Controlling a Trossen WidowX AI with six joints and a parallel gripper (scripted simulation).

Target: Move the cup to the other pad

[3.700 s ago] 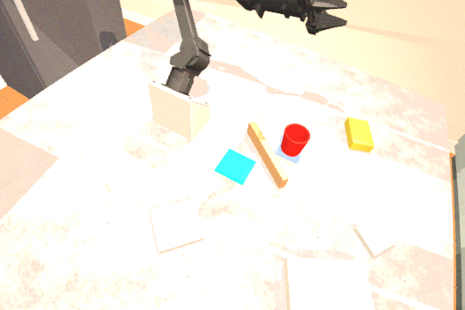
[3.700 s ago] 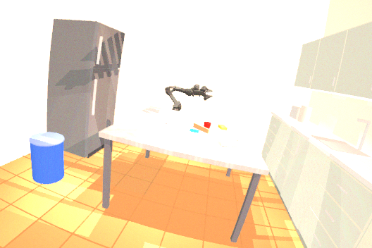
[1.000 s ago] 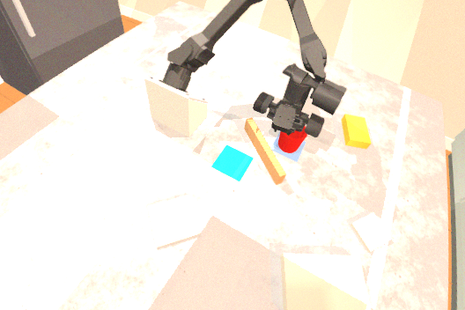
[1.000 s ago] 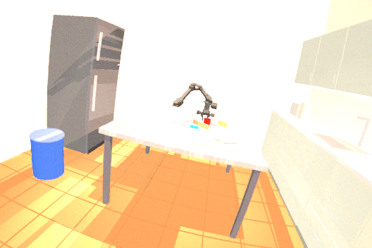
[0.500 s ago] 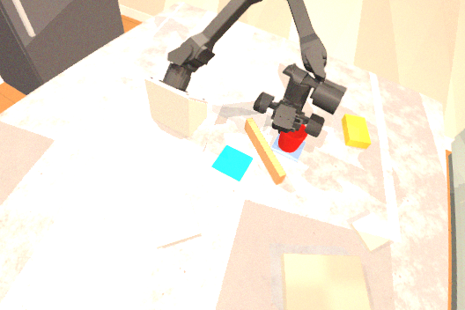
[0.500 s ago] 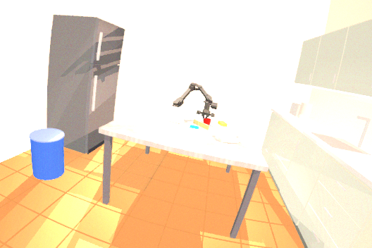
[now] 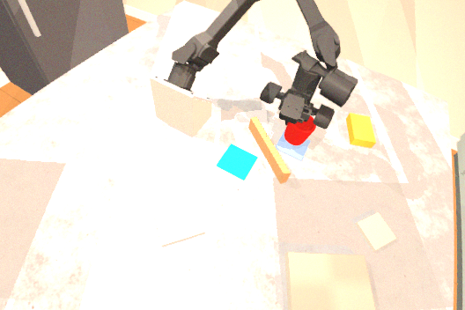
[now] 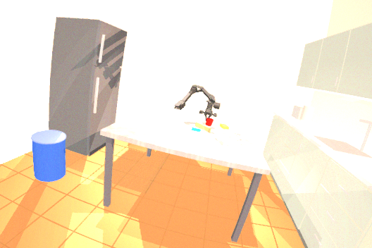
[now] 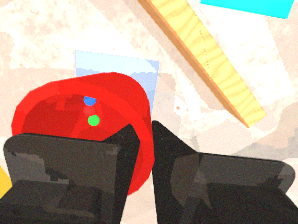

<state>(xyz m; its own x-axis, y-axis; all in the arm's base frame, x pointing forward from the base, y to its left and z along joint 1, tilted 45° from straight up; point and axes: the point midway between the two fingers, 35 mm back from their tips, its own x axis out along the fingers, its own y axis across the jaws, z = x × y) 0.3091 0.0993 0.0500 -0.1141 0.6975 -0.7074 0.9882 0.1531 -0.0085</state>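
Now: gripper tip 40 mm short of the green marble, 20 mm to the right of it and 20 mm above it. Round my gripper tip: blue marble: 50 mm ahead, 20 mm below; then red cup: 30 mm ahead; then wooden bar: 20 mm behind, 70 mm to the right, 60 mm below.
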